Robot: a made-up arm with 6 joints.
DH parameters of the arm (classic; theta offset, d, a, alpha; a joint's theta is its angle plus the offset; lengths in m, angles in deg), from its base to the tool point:
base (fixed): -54.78 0 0.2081 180
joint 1: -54.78 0.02 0.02 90
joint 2: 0 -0.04 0.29 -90
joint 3: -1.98 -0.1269 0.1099 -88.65
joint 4: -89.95 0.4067 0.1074 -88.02
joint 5: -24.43 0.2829 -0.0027 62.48
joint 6: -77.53 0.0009 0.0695 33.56
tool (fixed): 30.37 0.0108 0 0
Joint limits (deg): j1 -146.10..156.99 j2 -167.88..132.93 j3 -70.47..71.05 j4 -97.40..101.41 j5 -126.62..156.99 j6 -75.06..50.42
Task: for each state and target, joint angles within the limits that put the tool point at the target. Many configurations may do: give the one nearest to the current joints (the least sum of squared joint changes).
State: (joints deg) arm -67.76 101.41 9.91 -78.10 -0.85 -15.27
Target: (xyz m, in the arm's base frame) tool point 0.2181 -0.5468 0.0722
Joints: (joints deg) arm -25.19 130.42 52.11 -74.08 6.11 4.32
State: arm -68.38 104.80 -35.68 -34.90 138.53 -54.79
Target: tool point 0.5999 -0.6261 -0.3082
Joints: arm -92.83 132.93 -8.00 -43.81 135.64 -64.04
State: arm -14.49 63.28 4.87 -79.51 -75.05 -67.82
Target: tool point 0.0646 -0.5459 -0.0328
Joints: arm -19.57 123.49 38.31 -82.99 -81.26 -75.06
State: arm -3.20 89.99 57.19 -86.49 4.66 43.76
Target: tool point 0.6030 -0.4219 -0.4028
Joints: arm -47.72 50.49 14.05 -46.38 -4.93 38.76
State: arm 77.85 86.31 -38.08 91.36 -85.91 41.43
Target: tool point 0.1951 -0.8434 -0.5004
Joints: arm 55.87 68.50 -35.77 100.47 -92.81 33.72
